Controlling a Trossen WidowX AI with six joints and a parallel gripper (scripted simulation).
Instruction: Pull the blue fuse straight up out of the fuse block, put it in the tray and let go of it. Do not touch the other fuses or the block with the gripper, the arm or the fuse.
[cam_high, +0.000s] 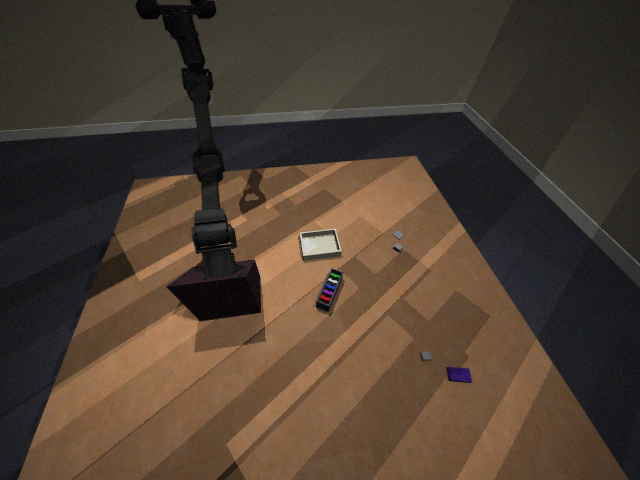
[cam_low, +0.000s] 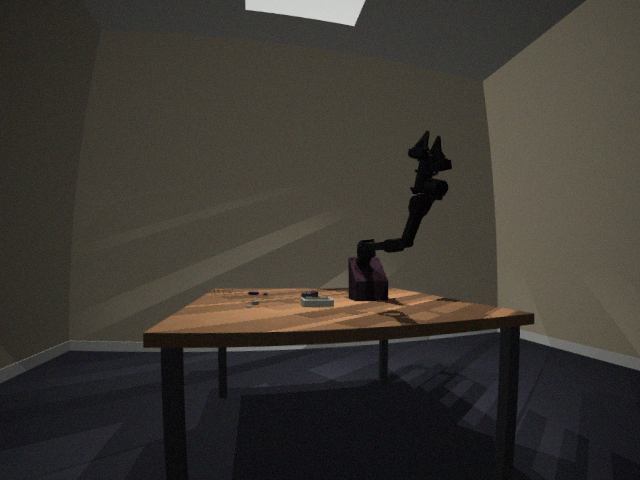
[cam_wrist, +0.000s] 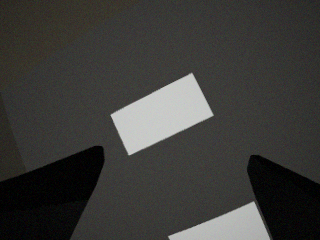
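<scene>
My gripper tip is 650 mm to the left of the blue fuse, 620 mm above it and 270 mm short of it. Round my gripper tip: green fuse: 620 mm to the right, 620 mm below, 300 mm ahead; tray: 640 mm below, 470 mm to the right, 290 mm ahead; purple fuse: 660 mm to the right, 620 mm below, 260 mm ahead.
</scene>
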